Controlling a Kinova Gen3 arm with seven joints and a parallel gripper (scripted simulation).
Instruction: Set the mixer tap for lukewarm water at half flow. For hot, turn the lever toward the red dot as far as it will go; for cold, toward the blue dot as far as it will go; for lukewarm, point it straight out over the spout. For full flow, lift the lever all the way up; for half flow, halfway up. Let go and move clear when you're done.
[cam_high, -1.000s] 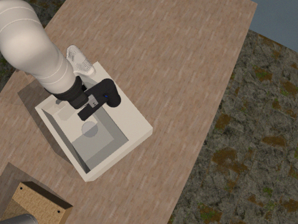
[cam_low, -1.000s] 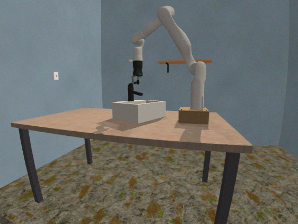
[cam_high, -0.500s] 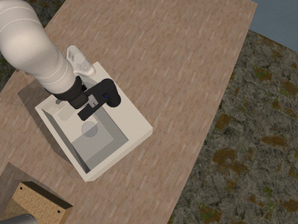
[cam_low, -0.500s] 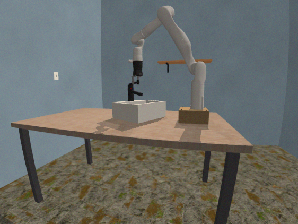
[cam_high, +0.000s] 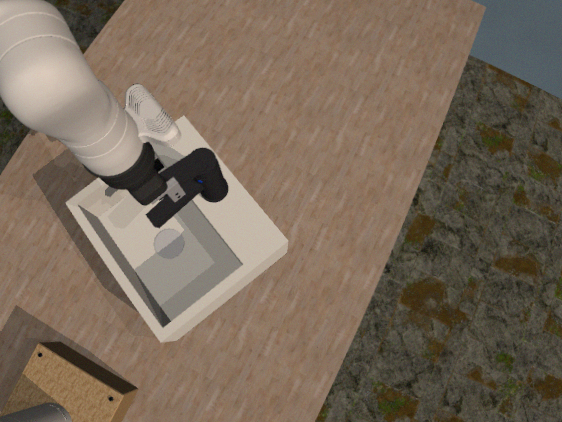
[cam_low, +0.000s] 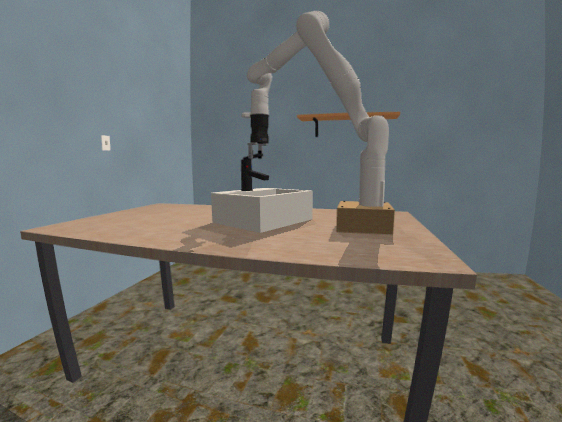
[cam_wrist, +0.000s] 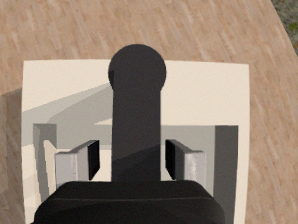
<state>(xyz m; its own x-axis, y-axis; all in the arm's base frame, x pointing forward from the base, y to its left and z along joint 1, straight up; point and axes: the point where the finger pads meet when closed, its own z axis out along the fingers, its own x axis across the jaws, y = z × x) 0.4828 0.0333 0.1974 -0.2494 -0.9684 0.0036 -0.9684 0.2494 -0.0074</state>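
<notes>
The lever lies 20 mm ahead of my hand, 10 mm to the right of it and 10 mm below it. Round my hand: white sink basin 250 mm below, 50 mm behind, 10 mm to the left; black mixer tap 60 mm below, 40 mm ahead, 10 mm to the right.
</notes>
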